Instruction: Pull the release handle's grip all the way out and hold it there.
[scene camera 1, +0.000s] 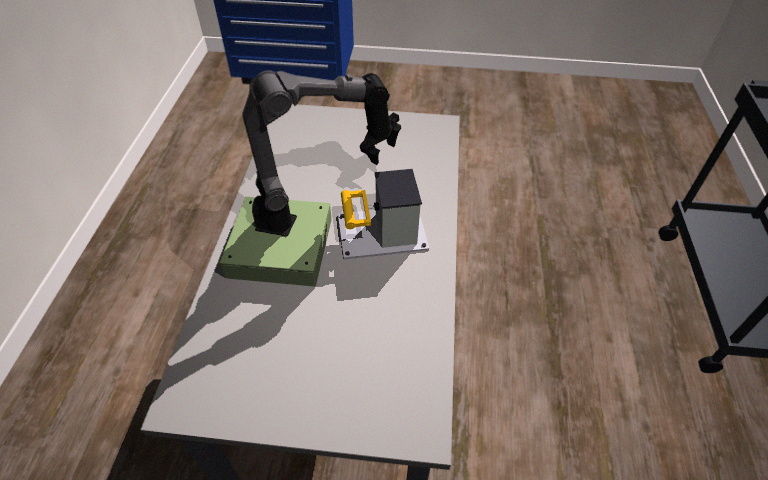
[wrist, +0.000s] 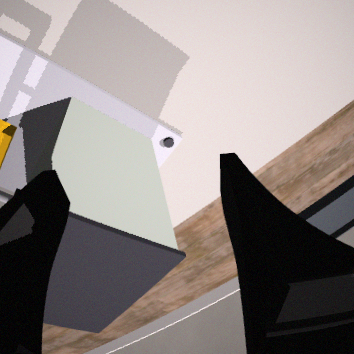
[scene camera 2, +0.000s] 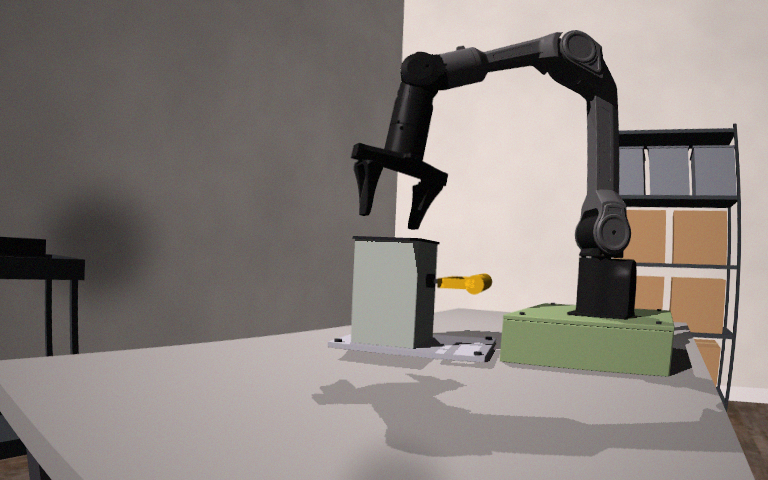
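The release handle's yellow grip (scene camera 1: 346,210) (scene camera 2: 478,283) (wrist: 4,145) is a rectangular loop with a thick outer bar. It stands out from the side of a pale grey-green housing (scene camera 1: 399,227) (scene camera 2: 385,294) (wrist: 110,165) with a dark lid, on the side facing the arm's base. A short dark stub shows between grip and housing. In the wrist view the grip is cut off at the left edge. My gripper (scene camera 1: 384,152) (scene camera 2: 389,220) (wrist: 137,180) is open and empty, apart from the grip. It points down, higher than the housing's lid and towards the blue cabinet's side in scene camera 1.
The housing stands on a light bolted plate (scene camera 1: 368,250) (wrist: 100,100). The arm is mounted on a green block (scene camera 1: 283,243) (scene camera 2: 583,345) beside it. Both are on a grey table (scene camera 1: 351,362) (scene camera 2: 254,418). A blue drawer cabinet (scene camera 1: 277,33) and a black cart (scene camera 1: 697,271) stand beyond the table.
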